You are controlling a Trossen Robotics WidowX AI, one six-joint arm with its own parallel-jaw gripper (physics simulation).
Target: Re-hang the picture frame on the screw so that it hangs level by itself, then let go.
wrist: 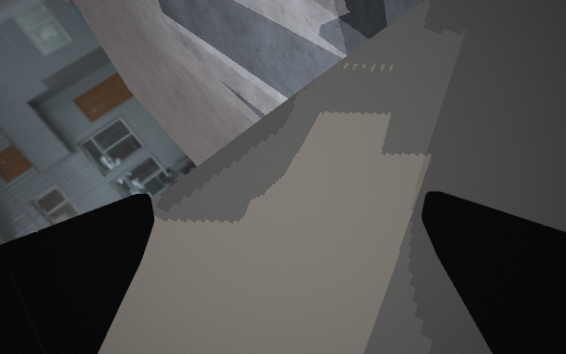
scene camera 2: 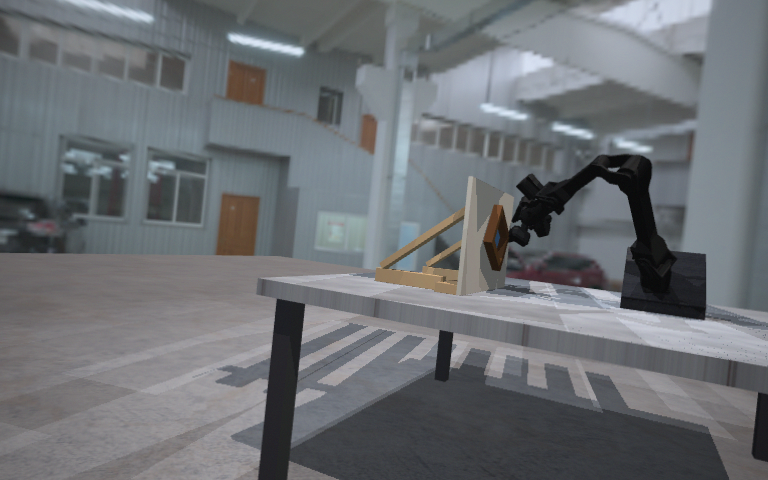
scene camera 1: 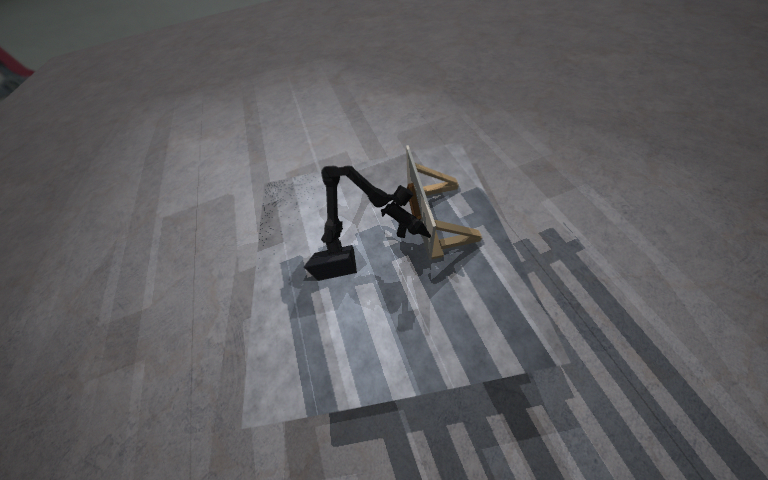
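Pixels of known places: gripper, between the fingertips: (wrist: 289,206) (scene camera 2: 509,231) (scene camera 1: 428,235); arm's base, origin of its link: (scene camera 2: 655,284) (scene camera 1: 335,251).
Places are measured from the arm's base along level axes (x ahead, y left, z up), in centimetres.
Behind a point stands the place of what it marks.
The picture frame (scene camera 2: 491,227) {x 43.8, y 15.8, z 11.0 cm} (scene camera 1: 414,204) {x 41.9, y 3.6, z 12.9 cm} is brown wood with a blue middle. In scene camera 2 it lies against the front of the pale upright board (scene camera 2: 474,243) {x 46.6, y 23.3, z 6.0 cm} (scene camera 1: 408,161) {x 46.9, y 25.9, z 17.4 cm} (wrist: 260,270) {x 42.7, y -11.7, z 13.1 cm}, turned so that a corner points up, not level. It does not show in the wrist view, and the screw cannot be made out. My gripper (scene camera 1: 427,232) {x 42.3, y -12.5, z 11.1 cm} (scene camera 2: 517,233) {x 42.3, y -12.5, z 11.1 cm} (wrist: 289,206) {x 42.3, y -12.5, z 11.1 cm} is open with nothing between its fingers. It is close to the board's face, beside the frame, towards the board's near end in scene camera 1. Whether a fingertip touches the board or frame cannot be told.
Wooden struts (scene camera 1: 457,231) {x 56.0, y -13.1, z 7.1 cm} (scene camera 2: 421,237) {x 61.0, y 24.9, z 6.2 cm} brace the board from behind. The arm's dark base block (scene camera 1: 334,264) {x -0.3, y -10.1, z 6.5 cm} (scene camera 2: 688,283) {x -7.9, y -0.3, z 1.2 cm} stands on the table (scene camera 2: 351,291) {x 67.4, y 53.9, z -7.6 cm} in front of the board. Striped shadows cross the table top, and patches of shadow fall on the board.
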